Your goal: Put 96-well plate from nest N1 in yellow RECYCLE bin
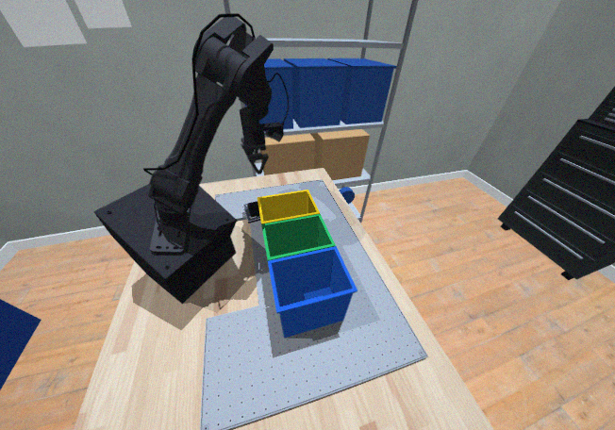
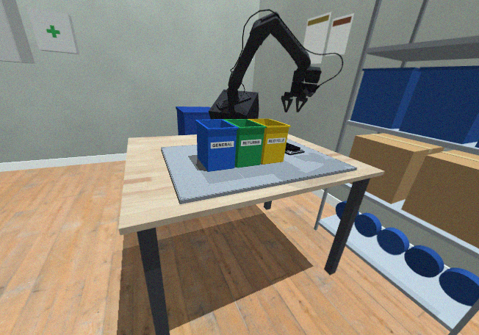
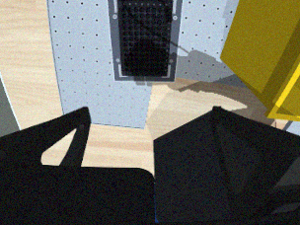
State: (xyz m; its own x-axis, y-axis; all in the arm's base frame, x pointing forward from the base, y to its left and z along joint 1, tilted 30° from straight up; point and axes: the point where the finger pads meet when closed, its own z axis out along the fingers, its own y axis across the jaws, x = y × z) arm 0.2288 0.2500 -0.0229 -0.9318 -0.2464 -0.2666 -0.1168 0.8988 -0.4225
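Now: the black 96-well plate 200 mm below my hand and 10 mm to the left of it. From my hand the other things lie so: green returns bin: 330 mm to the right, 130 mm below, 70 mm ahead; yellow recycle bin: 200 mm to the right, 130 mm below, 70 mm ahead; plate nest N1: 220 mm below, 10 mm to the left.
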